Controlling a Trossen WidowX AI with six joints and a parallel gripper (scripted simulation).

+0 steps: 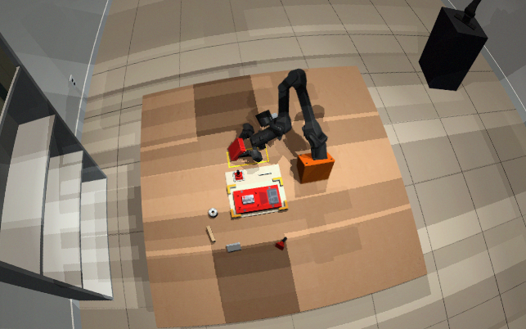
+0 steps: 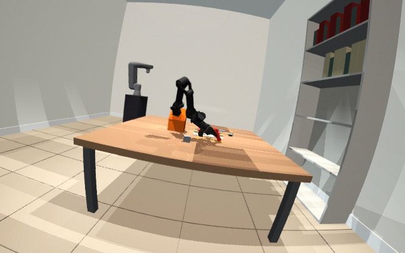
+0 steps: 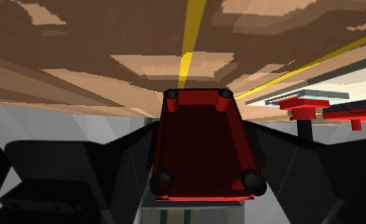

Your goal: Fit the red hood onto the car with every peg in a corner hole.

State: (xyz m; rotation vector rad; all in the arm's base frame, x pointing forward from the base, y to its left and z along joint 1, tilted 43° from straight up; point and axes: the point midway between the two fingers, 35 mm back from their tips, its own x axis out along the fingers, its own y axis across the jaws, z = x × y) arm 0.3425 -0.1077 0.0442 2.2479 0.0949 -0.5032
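Now: gripper tip 1 cm below the red hood. The rest, counted from my gripper tip: wooden dowel 12 cm ahead, 40 cm to the left, 3 cm below.
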